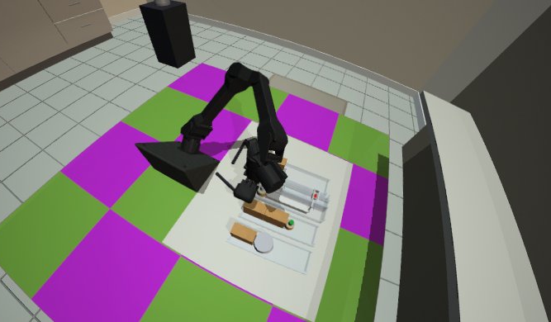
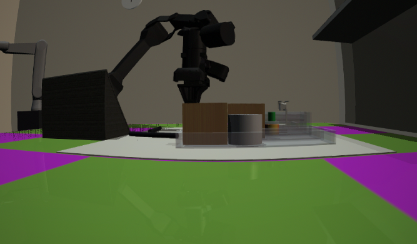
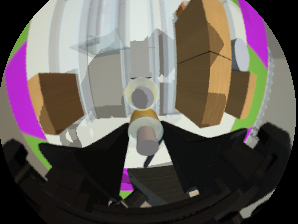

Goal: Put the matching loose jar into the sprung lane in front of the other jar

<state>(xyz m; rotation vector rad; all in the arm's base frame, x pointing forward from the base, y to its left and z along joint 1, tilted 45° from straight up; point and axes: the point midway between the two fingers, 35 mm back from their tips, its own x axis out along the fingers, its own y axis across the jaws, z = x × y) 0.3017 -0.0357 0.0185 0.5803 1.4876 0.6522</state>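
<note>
My gripper tip is 160 mm short of the sprung lane, 40 mm to the right of it and 30 mm above it. Also, from my gripper tip: red mark 220 mm ahead, 50 mm to the left, 20 mm above; then grey cylinder 160 mm to the right, 120 mm ahead, 20 mm below.
</note>
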